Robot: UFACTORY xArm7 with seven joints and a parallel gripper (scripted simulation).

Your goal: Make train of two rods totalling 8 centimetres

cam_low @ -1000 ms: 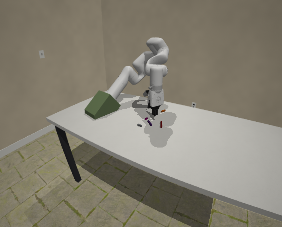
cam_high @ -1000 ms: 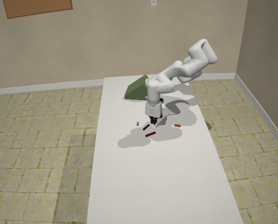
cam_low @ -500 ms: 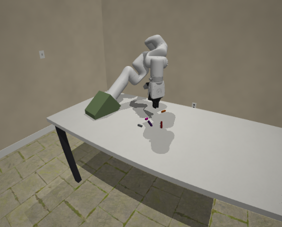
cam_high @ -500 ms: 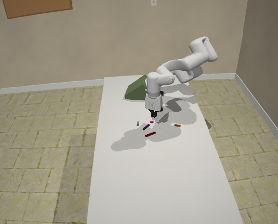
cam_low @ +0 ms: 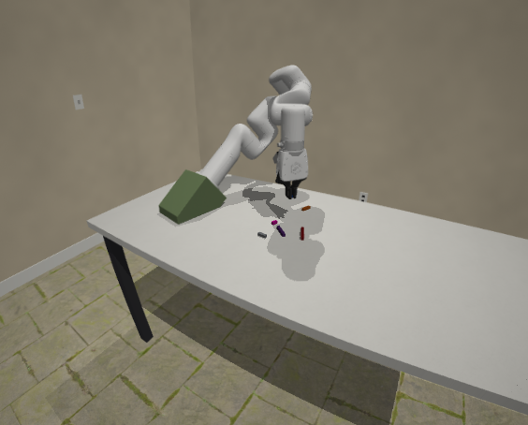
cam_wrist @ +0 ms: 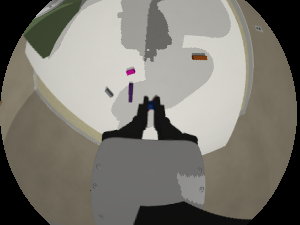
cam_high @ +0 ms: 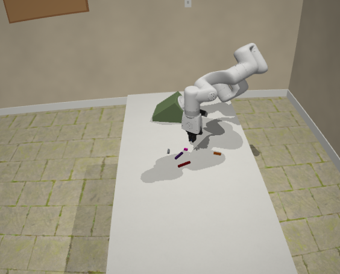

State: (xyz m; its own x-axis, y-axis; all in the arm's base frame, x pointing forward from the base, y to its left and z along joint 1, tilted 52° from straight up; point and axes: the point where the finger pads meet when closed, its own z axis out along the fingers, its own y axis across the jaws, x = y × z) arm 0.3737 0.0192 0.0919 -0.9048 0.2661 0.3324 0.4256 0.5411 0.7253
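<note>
Right now the orange rod is 2 cm behind my hand, 14 cm to the left of it and 12 cm below it. Round my hand: magenta rod (4 cm behind, 4 cm to the right, 12 cm below); then blue rod (2 cm below); then purple rod (2 cm ahead, 7 cm to the right, 12 cm below).
</note>
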